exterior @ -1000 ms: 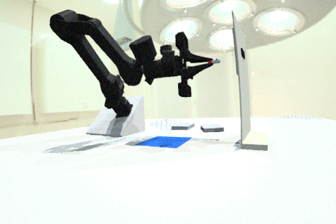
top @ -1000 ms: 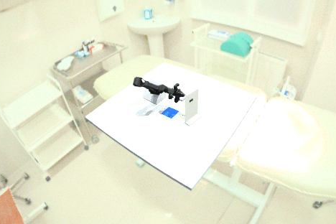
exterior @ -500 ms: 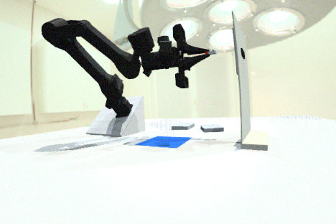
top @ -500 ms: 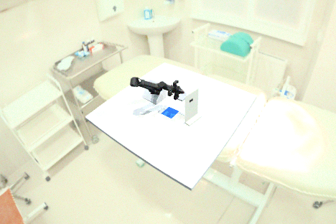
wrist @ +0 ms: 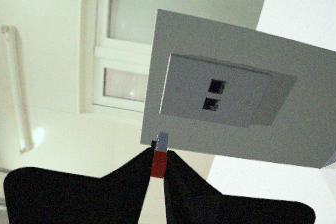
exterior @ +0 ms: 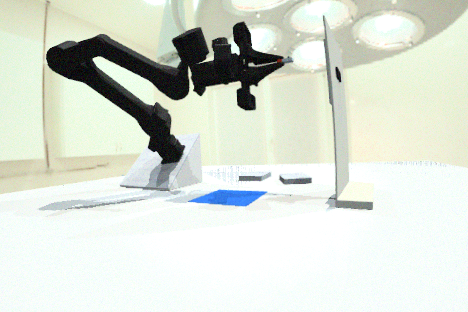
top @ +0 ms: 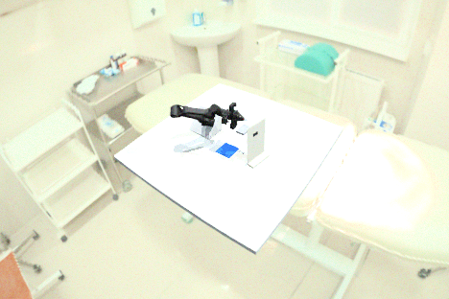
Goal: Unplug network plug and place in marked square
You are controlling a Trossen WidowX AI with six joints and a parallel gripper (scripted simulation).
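The blue marked square is 27 cm below my gripper tip, 12 cm behind it and 5 cm to the right of it. From my gripper tip the other things lie so: network plug right at my gripper tip; upright grey panel 14 cm below, 11 cm ahead, 3 cm to the right.
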